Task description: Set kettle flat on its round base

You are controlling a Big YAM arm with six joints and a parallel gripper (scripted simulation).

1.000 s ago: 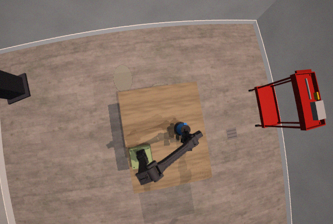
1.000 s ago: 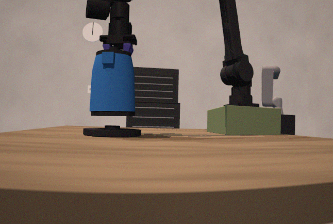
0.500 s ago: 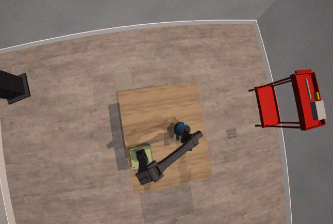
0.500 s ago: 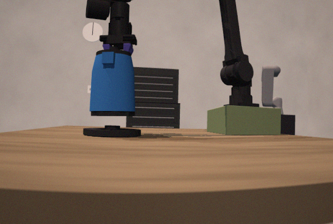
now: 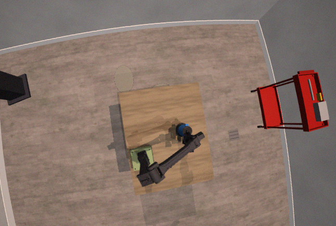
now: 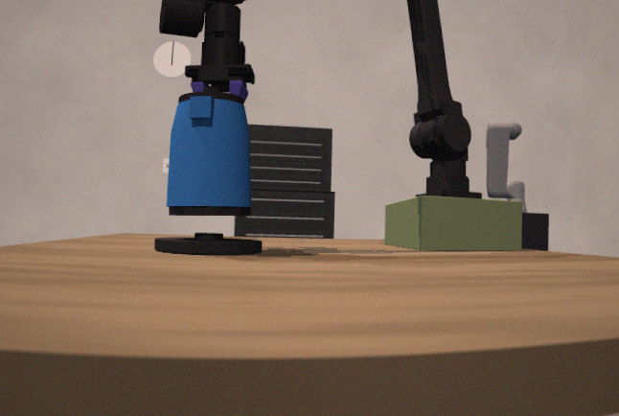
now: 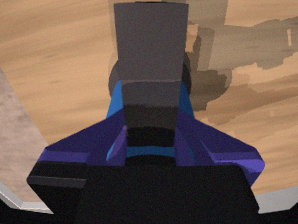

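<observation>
The blue kettle lies 10 mm ahead of my hand, 30 mm to the left of it and 50 mm below it. The rest, counted from my hand: round black base (20 mm ahead, 60 mm to the left, 180 mm below).
</observation>
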